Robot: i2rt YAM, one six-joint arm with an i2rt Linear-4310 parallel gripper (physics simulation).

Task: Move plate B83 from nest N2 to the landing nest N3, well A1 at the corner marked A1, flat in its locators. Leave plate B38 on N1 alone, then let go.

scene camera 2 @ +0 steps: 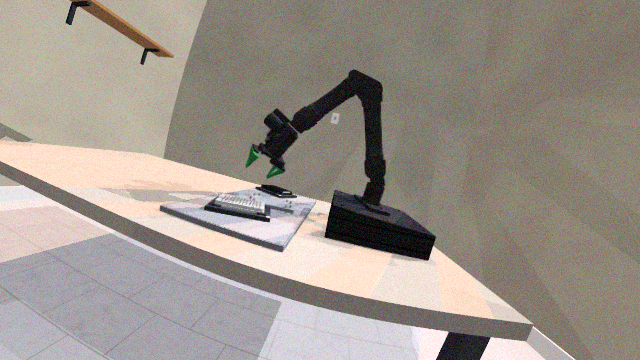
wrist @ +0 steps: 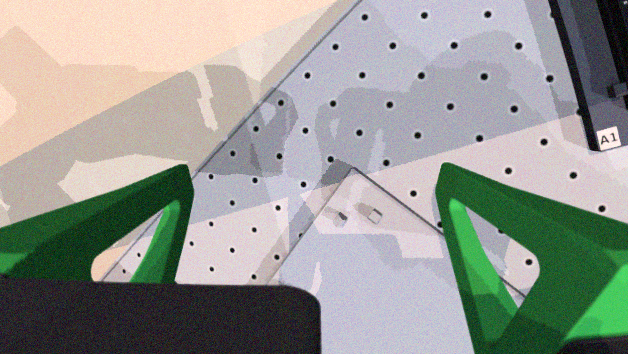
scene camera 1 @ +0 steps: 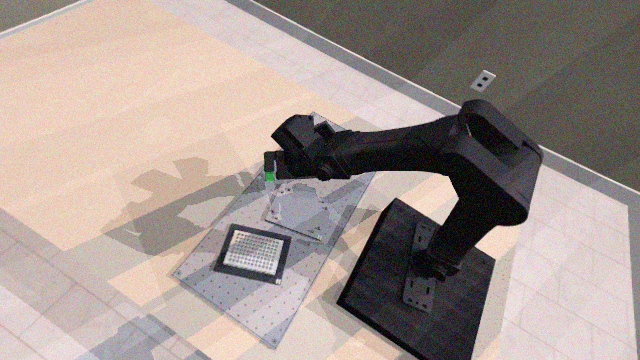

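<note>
My gripper [scene camera 2: 258, 172] [wrist: 314, 177] is open and empty, with green fingers, above the perforated board. A white multi-well plate [scene camera 1: 254, 252] [scene camera 2: 240, 202] sits flat in a black nest [scene camera 1: 285, 257] [scene camera 2: 235, 213]. A clear nest [scene camera 1: 302, 207] [wrist: 380, 285] with small locator posts holds no plate and lies below the fingers in the wrist view. A black plate [scene camera 2: 276, 189] sits in a dark nest beyond it. Part of that nest [wrist: 585, 60] shows at the wrist view's upper right, with an A1 label; the arm hides it in scene camera 1. Plate and nest numbers are not readable.
The perforated board [scene camera 1: 235, 305] [scene camera 2: 265, 235] [wrist: 450, 125] carries the nests and lies on the wooden table [scene camera 1: 100, 125] [scene camera 2: 350, 265]. The black robot base [scene camera 1: 380, 260] [scene camera 2: 377, 230] stands close beside the board. A wall shelf [scene camera 2: 125, 30] is high at the upper left of scene camera 2.
</note>
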